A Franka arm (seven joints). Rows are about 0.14 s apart.
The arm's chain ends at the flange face. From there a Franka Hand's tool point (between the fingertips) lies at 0.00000 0.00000 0.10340 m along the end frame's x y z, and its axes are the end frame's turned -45 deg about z.
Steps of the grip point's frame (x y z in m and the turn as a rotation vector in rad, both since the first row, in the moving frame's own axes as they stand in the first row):
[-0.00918 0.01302 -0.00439 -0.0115 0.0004 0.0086]
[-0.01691 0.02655 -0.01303 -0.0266 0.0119 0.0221]
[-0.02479 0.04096 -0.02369 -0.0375 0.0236 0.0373]
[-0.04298 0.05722 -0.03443 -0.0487 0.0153 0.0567]
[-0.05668 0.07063 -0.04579 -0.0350 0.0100 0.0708]
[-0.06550 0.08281 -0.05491 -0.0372 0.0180 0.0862]
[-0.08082 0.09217 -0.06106 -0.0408 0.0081 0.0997]
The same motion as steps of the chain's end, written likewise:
[0.00185 0.01488 -0.00438 -0.0078 0.0084 0.0086]
[0.00401 0.02963 -0.01299 -0.0104 0.0272 0.0221]
[0.00699 0.04539 -0.02359 -0.0098 0.0432 0.0373]
[0.00546 0.06828 -0.03430 -0.0236 0.0453 0.0567]
[0.00664 0.08808 -0.04572 -0.0177 0.0318 0.0708]
[0.00827 0.10330 -0.05482 -0.0136 0.0390 0.0862]
[0.00458 0.11976 -0.06097 -0.0231 0.0346 0.0997]

